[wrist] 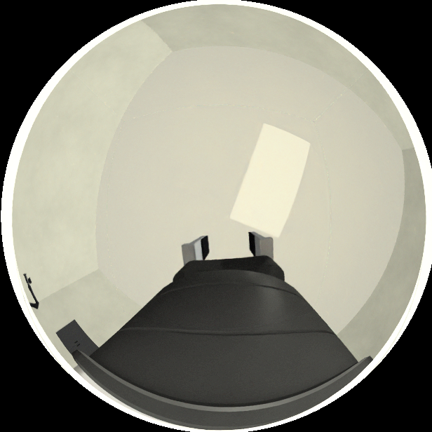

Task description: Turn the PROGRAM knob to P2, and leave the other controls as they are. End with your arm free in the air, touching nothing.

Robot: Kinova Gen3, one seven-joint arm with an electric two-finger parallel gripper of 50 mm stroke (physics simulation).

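My gripper [228, 242] is open and empty at the lower middle of the wrist view. Its two fingers stand wide apart, with dark pads facing each other. Behind the fingertips is a plain pale surface that looks like a ceiling, and the fingers touch nothing that I can see. The PROGRAM knob and the other controls do not show in the wrist view, so their settings cannot be told.
A bright rectangular panel [270, 180] is on the pale ceiling [165, 165], beyond the fingers. Pale greenish walls [55, 150] surround it. A dark flat panel [75, 336] with small marks shows at the lower left. A thin black jointed object [33, 294] is at the left edge.
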